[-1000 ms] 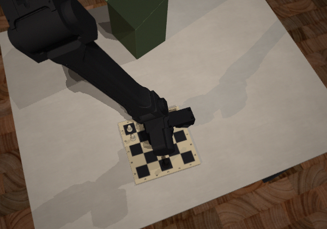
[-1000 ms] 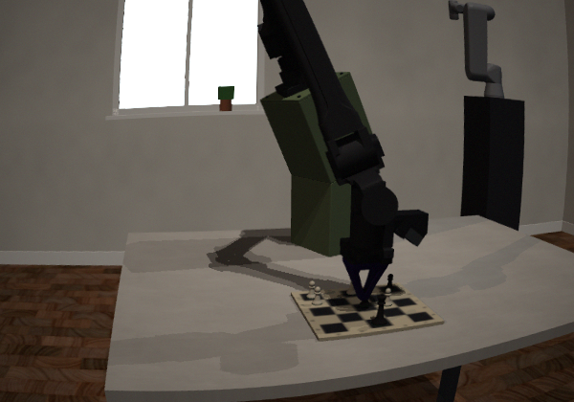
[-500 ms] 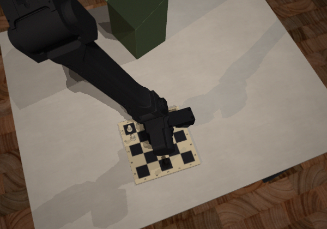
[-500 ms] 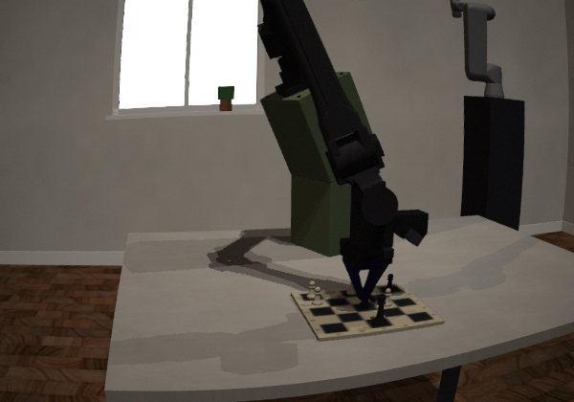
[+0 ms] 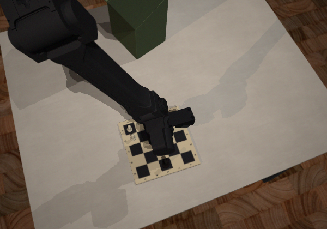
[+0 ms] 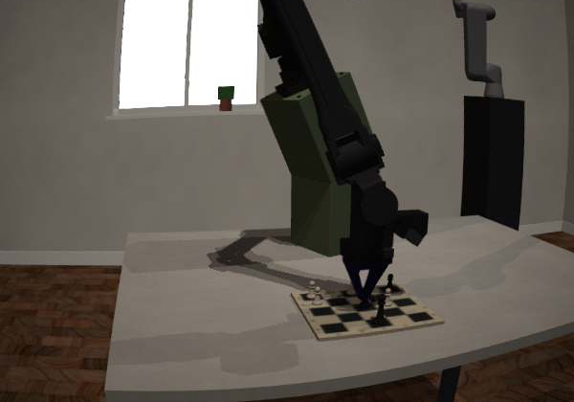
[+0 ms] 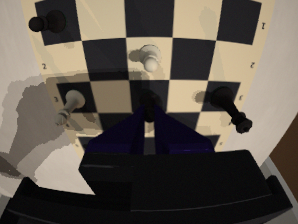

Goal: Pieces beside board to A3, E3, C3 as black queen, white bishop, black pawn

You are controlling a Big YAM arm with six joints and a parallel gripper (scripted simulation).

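Right now my hand is 30 mm above the chessboard. The rest, counted from my hand: black queen (80 mm ahead); then white bishop (80 mm behind, 10 mm to the left).
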